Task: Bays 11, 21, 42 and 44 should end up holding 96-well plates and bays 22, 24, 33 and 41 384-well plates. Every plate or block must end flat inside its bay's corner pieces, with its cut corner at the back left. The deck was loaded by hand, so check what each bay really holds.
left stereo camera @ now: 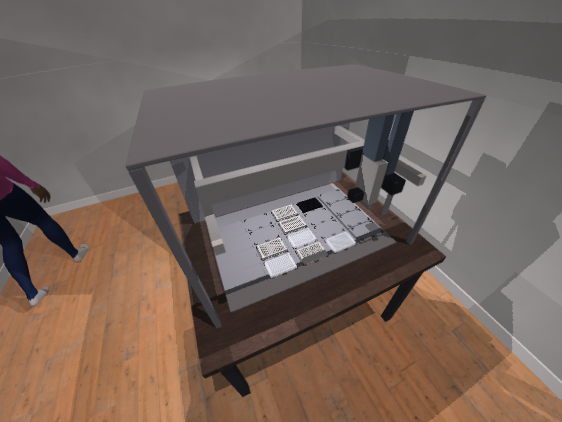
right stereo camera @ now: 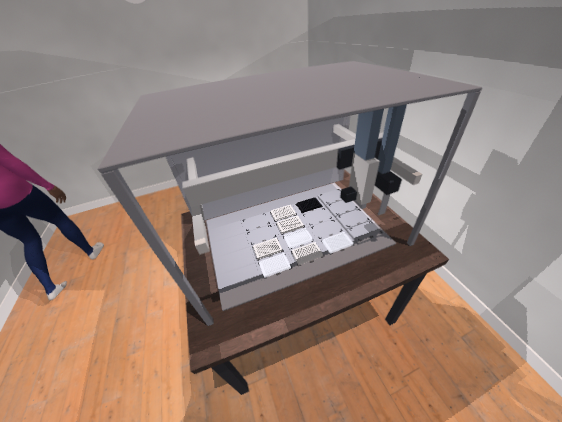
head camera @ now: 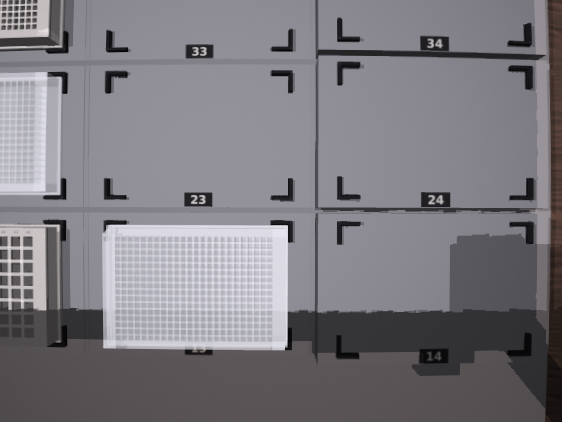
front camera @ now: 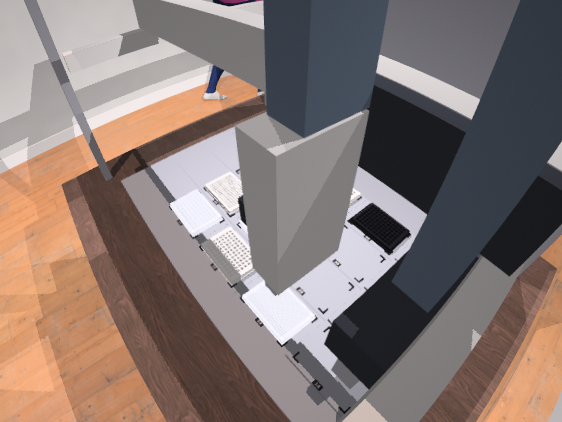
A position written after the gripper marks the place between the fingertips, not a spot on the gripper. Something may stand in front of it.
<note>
In view: the gripper (front camera: 368, 351), a black 96-well plate (front camera: 385, 231) and a post (right stereo camera: 114, 179).
The post also shows in the left stereo camera view (left stereo camera: 140, 177). The head camera view does not show the black 96-well plate: it is out of frame.
</note>
